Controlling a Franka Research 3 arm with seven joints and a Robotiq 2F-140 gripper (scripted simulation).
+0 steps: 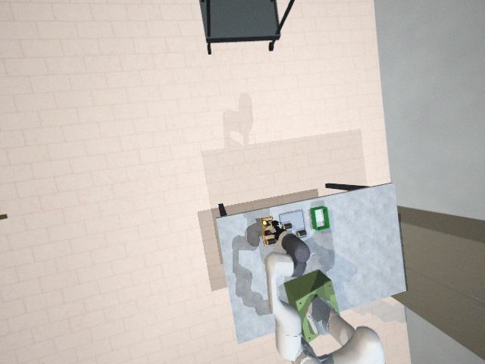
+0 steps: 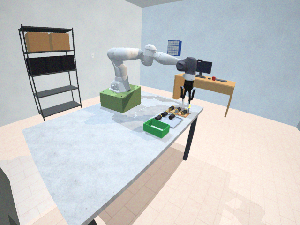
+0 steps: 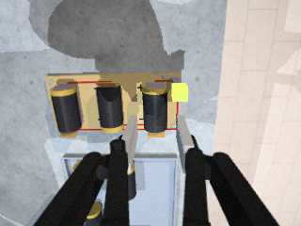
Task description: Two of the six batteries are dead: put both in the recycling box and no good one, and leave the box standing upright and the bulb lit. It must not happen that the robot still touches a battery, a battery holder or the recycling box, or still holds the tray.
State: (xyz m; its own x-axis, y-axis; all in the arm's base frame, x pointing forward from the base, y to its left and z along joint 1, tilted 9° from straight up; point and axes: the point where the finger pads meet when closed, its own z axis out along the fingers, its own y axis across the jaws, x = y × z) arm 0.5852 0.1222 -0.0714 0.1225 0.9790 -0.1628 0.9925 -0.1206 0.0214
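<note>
My hand is 80 mm above the post, 40 mm to the right of it and 30 mm short of it. Round my hand: grey tray 170 mm to the right, 110 mm below, 90 mm behind; then green recycling box 380 mm to the right, 100 mm below, 90 mm behind.
</note>
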